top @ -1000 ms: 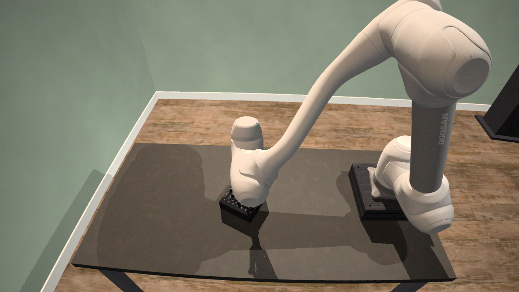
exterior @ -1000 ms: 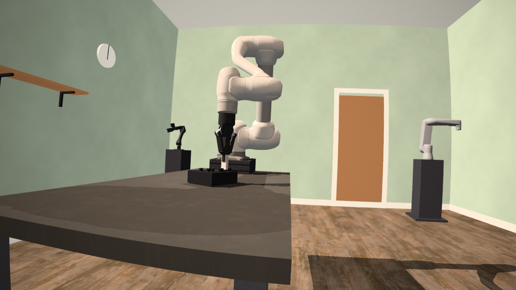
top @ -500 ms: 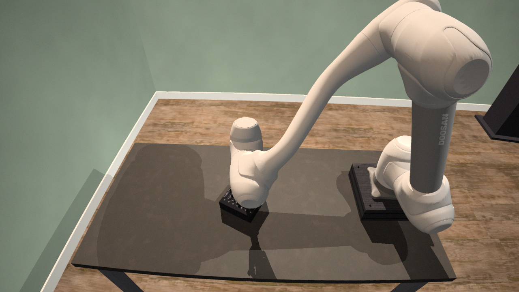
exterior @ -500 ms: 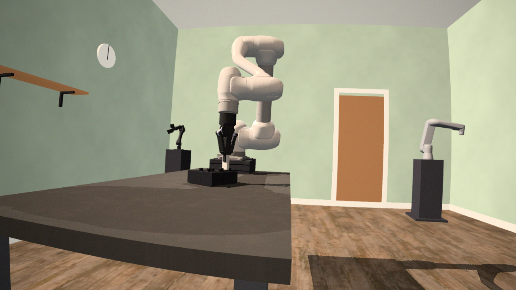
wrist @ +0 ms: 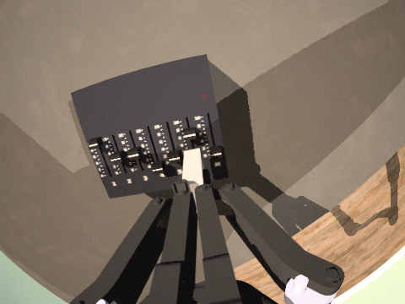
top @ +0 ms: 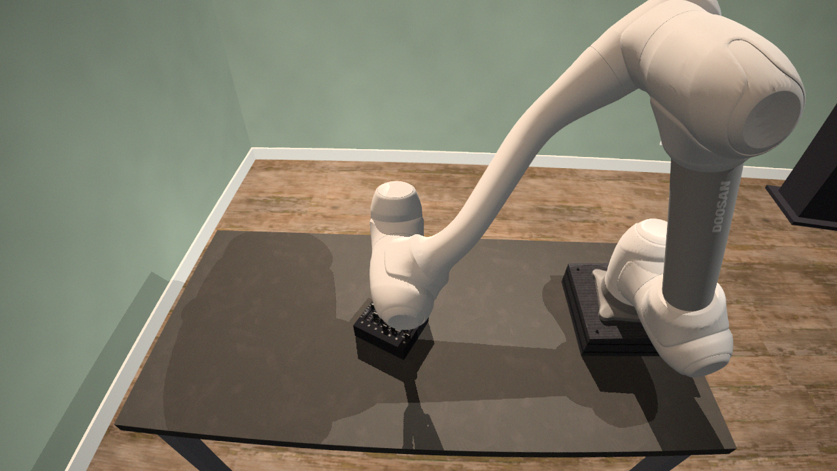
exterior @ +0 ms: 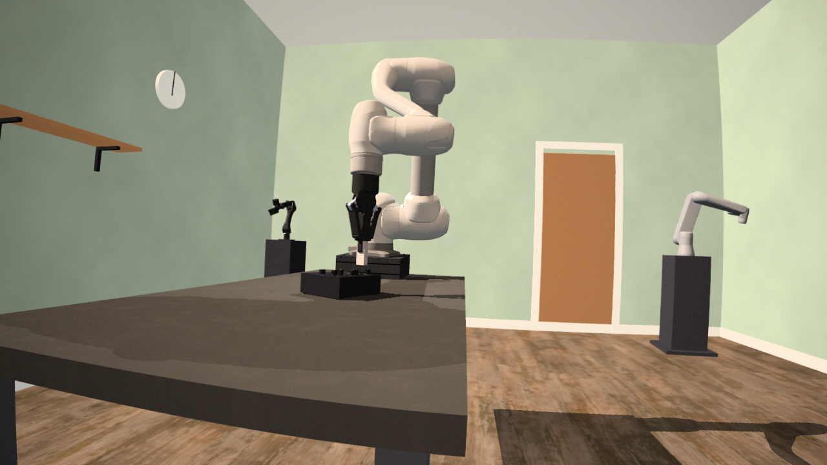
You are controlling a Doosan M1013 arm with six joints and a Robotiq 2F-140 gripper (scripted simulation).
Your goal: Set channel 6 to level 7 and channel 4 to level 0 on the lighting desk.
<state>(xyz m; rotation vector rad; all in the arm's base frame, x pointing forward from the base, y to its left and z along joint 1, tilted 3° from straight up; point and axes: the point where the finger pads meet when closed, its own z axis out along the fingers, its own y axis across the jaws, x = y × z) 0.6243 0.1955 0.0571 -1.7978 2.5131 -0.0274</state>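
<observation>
Now: the channel 6 fader knob 50 mm below my hand, 20 mm to the right of it and 10 mm behind it. Round my hand: channel 4 fader knob 50 mm below, 40 mm ahead, 10 mm to the right.
</observation>
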